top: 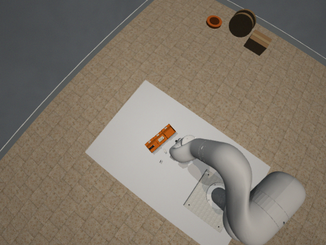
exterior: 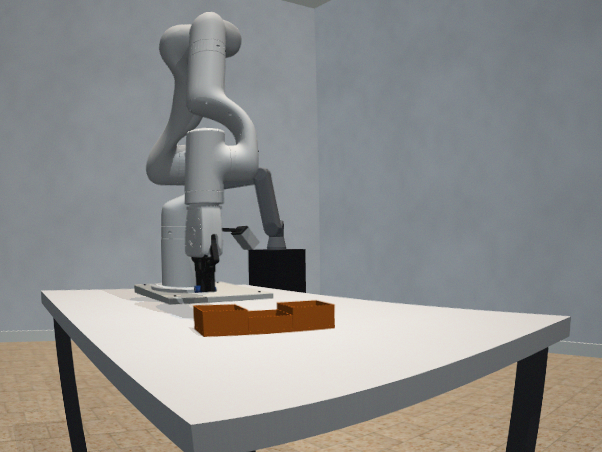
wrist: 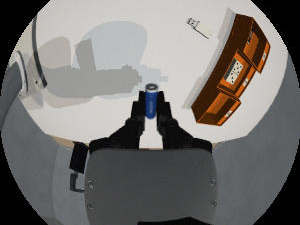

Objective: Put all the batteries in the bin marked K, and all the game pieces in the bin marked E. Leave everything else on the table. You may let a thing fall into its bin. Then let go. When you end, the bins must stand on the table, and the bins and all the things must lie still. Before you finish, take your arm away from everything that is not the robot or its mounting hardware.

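The black battery lies 200 mm ahead of my hand, 110 mm to the left of it and 70 mm below it. Also, from my hand: blue battery (20 mm below); then bin (170 mm ahead, 60 mm below, 10 mm to the left).
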